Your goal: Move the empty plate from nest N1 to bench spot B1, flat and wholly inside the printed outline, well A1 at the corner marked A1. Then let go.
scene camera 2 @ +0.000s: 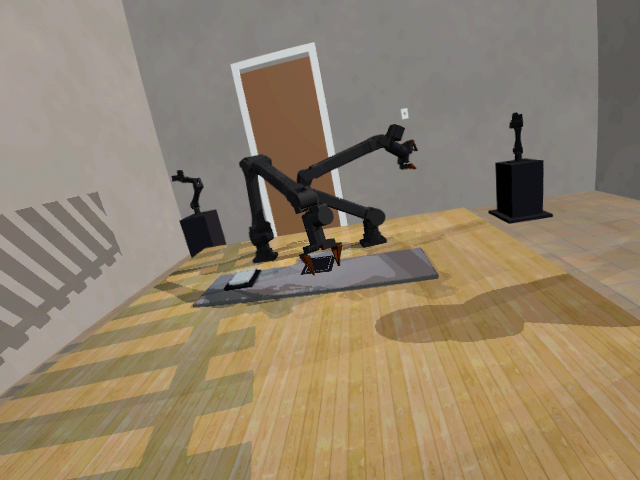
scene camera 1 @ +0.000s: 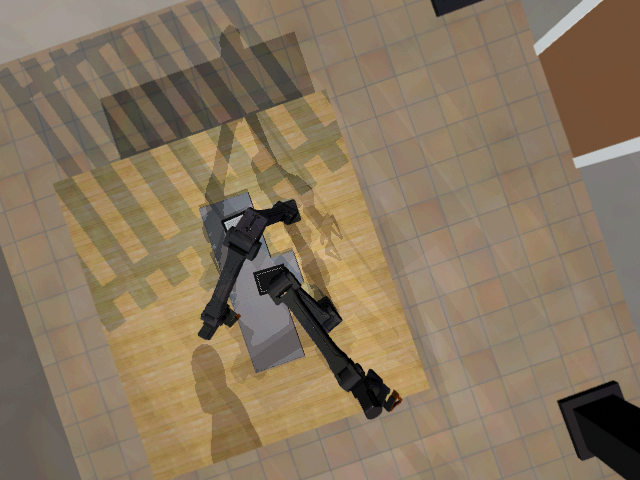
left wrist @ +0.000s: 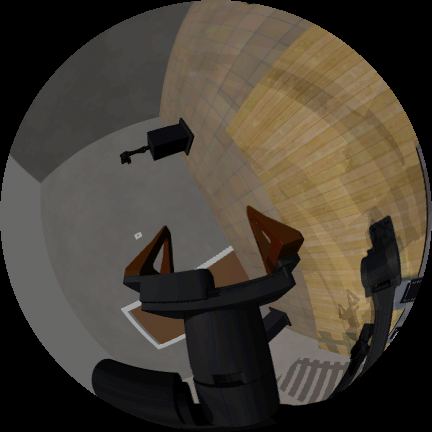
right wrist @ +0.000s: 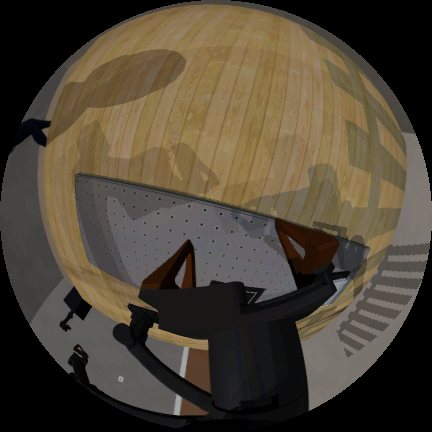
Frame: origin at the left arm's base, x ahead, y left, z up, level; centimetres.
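Seen in the pictures: left gripper, fingertip midpoint: [scene camera 2: 416, 159] [scene camera 1: 391, 391] [left wrist: 205, 219]; right gripper, fingertip midpoint: [scene camera 2: 326, 270] [right wrist: 232, 233]; left arm's base at its link origin: [scene camera 2: 373, 242] [scene camera 1: 325, 309] [left wrist: 383, 237] [right wrist: 144, 312]; right arm's base at its link origin: [scene camera 2: 265, 258] [scene camera 1: 290, 212].
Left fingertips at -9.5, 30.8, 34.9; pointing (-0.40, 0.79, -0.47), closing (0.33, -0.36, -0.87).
Observation:
Pixels of each thing's middle, then the offset from my left fingertips to it, as dx, dy, dz. "*": a spot on its surface instead. Level surfaces: height alone.
- pale plate at the middle of its body: [right wrist: 328, 293] [scene camera 2: 242, 276] [scene camera 1: 238, 225] +24.6, -93.0, -31.7
- grey perforated mat at its surface level: dz -33.6
- dark B1 patch at a spot on its surface: [scene camera 2: 324, 269] * +32.4, -58.1, -33.4
- wooden table at its surface level: dz -34.8
A pale plate [scene camera 1: 230, 222] [scene camera 2: 243, 278] lies in its nest at one end of the grey perforated mat [scene camera 1: 273, 341] [scene camera 2: 392, 266] [right wrist: 141, 225], partly under the right arm in scene camera 1. The dark B1 patch [scene camera 1: 262, 282] [scene camera 2: 324, 269] [left wrist: 412, 290] with a dotted outline sits near the mat's middle. My right gripper [scene camera 1: 225, 320] [scene camera 2: 322, 265] [right wrist: 232, 233] is open and empty. It hangs just above the mat, in line with the patch in scene camera 2 and well away from the plate. My left gripper [scene camera 1: 390, 402] [scene camera 2: 411, 156] [left wrist: 205, 219] is open, empty and raised high beyond the table's edge.
The mat lies on a wooden table [scene camera 1: 154, 361] [scene camera 2: 361, 387]. Black pedestals [scene camera 2: 519, 196] [scene camera 2: 202, 230] [scene camera 1: 599, 418] with small arms stand on the floor around it. A brown door [scene camera 2: 284, 134] is behind the arm bases. Striped and rounded shadows fall across the wood.

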